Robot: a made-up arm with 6 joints. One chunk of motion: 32 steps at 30 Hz.
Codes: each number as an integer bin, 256 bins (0 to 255) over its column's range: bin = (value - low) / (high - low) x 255, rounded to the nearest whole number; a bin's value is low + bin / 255 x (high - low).
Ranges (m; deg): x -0.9..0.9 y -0.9..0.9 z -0.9..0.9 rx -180..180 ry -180..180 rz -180..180
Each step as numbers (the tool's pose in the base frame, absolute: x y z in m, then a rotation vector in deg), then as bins.
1 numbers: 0.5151 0.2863 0.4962 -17.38 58.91 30.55
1 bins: 200 168 198 115 169 149
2 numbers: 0.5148 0.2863 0.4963 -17.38 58.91 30.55
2 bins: 200 168 198 115 169 149
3 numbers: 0.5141 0.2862 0.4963 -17.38 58.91 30.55
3 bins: 200 168 198 115 169 149
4 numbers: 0.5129 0.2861 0.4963 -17.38 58.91 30.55
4 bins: 200 168 198 115 169 149
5 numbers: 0.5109 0.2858 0.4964 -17.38 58.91 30.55
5 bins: 200 168 198 115 169 149
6 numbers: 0.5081 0.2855 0.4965 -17.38 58.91 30.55
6 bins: 199 168 198 115 169 149
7 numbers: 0.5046 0.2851 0.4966 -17.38 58.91 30.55
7 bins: 199 168 198 115 169 149
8 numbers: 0.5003 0.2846 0.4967 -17.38 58.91 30.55
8 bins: 198 168 198 115 169 149
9 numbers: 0.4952 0.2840 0.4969 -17.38 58.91 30.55
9 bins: 198 168 198 115 169 149
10 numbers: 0.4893 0.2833 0.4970 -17.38 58.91 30.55
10 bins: 197 168 198 115 169 149
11 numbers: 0.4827 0.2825 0.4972 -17.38 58.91 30.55
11 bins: 196 168 198 115 169 149
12 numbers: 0.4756 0.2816 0.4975 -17.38 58.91 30.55
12 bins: 195 167 198 115 169 149
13 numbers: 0.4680 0.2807 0.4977 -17.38 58.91 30.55
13 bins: 194 167 198 115 169 149
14 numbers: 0.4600 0.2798 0.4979 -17.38 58.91 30.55
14 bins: 193 167 198 115 169 149
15 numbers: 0.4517 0.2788 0.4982 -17.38 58.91 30.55
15 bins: 191 167 198 115 169 149
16 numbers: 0.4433 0.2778 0.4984 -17.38 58.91 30.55
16 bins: 190 167 198 115 169 149
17 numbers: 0.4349 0.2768 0.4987 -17.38 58.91 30.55
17 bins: 189 167 198 115 169 149
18 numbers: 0.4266 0.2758 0.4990 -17.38 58.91 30.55
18 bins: 188 167 198 115 169 149
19 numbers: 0.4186 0.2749 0.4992 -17.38 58.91 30.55
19 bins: 187 166 198 115 169 149
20 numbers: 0.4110 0.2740 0.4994 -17.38 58.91 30.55
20 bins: 186 166 198 115 169 149
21 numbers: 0.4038 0.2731 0.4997 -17.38 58.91 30.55
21 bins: 185 166 198 115 169 149
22 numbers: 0.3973 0.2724 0.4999 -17.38 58.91 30.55
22 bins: 184 166 198 115 169 149
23 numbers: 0.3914 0.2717 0.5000 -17.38 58.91 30.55
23 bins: 183 166 198 115 169 149
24 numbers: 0.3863 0.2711 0.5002 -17.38 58.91 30.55
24 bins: 182 166 198 115 169 149
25 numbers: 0.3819 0.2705 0.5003 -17.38 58.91 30.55
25 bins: 182 166 198 115 169 149
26 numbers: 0.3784 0.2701 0.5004 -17.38 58.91 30.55
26 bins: 181 166 198 115 169 149
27 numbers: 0.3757 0.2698 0.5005 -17.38 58.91 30.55
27 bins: 181 166 198 115 169 149
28 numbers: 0.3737 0.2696 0.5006 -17.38 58.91 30.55
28 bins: 180 166 198 115 169 149
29 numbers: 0.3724 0.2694 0.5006 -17.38 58.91 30.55
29 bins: 180 166 198 115 169 149
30 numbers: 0.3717 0.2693 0.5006 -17.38 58.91 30.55
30 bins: 180 166 198 115 169 149
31 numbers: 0.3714 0.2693 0.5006 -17.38 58.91 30.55
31 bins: 180 166 198 115 169 149
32 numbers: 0.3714 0.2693 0.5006 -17.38 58.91 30.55
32 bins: 180 166 198 115 169 149
